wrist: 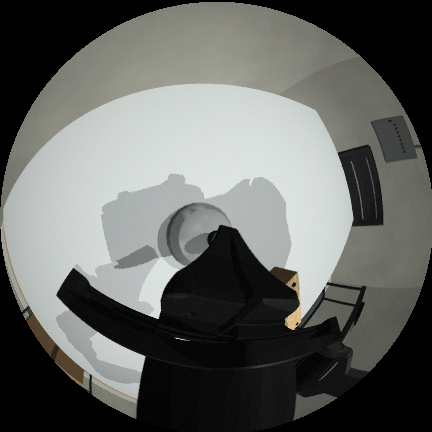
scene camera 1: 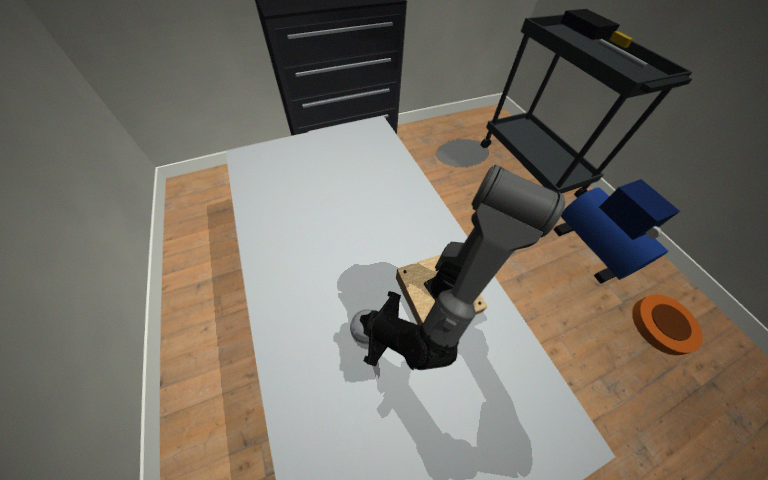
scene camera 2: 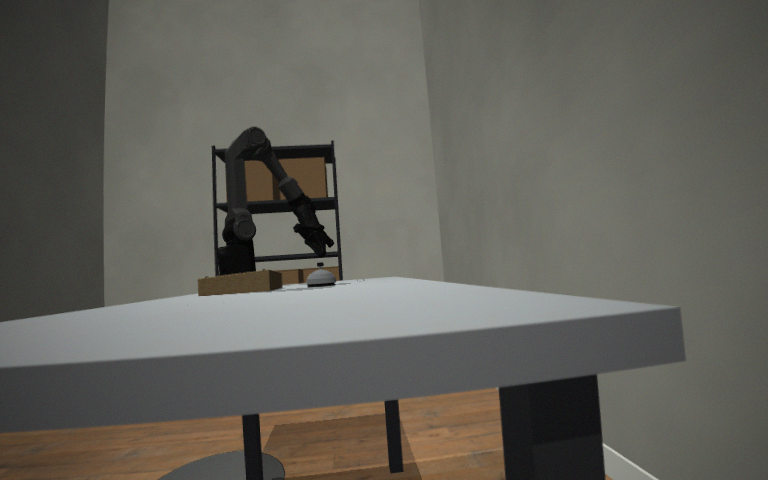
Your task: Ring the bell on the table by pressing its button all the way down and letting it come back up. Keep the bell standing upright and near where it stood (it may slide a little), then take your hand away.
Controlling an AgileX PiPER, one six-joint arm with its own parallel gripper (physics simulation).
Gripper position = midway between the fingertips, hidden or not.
I see my gripper [scene camera 1: 364,318].
My gripper shows as well in the wrist view [wrist: 224,237] and in scene camera 2 [scene camera 2: 322,255].
